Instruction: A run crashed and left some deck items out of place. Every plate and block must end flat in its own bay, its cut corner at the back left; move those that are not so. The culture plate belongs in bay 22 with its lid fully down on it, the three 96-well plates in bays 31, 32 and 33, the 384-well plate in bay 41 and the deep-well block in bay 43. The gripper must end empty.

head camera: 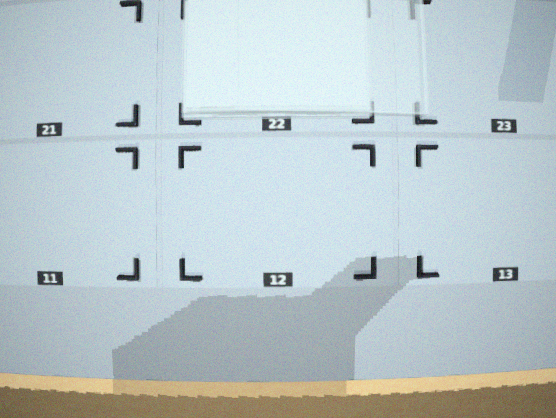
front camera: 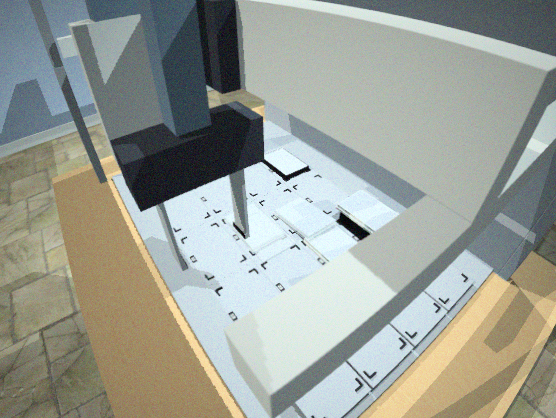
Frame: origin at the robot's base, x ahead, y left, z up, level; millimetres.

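Where they show: gripper, between the fingertips: (front camera: 211, 246).
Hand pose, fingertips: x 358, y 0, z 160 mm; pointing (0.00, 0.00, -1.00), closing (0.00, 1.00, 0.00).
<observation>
After its pixels a point has its place.
My gripper (front camera: 216, 251) {z 160, x 358, y 0 mm} is open, its two jaws wide apart and empty; its height above the deck is hard to judge. The culture plate (head camera: 277, 60) {z 21, x 229, y 140 mm} (front camera: 262, 235) {z 17, x 272, y 146 mm} is in bay 22. A clear layer, apparently its lid, reaches right of it to bay 23's left corner marks, so it looks shifted. Behind are two pale plates, one (front camera: 306, 218) {z 23, x 293, y 253 mm} behind bay 22 and one (front camera: 332, 243) {z 14, x 378, y 253 mm} to its right. A pale item with a dark side (front camera: 372, 210) {z 56, x 387, y 363 mm} stands farther back. A white-topped plate with a dark base (front camera: 287, 162) {z 14, x 76, y 367 mm} is at the back left. Cut corners cannot be made out.
A thick pale beam (front camera: 320, 300) {z 400, x 618, y -49 mm} crosses the front camera's view and hides part of the deck. A large pale panel (front camera: 375, 90) stands at the right. Bays 21, 11, 12, 13 and 23 show in the head view, with the deck's wooden edge (head camera: 425, 387) {z -10, x 338, y -89 mm} below.
</observation>
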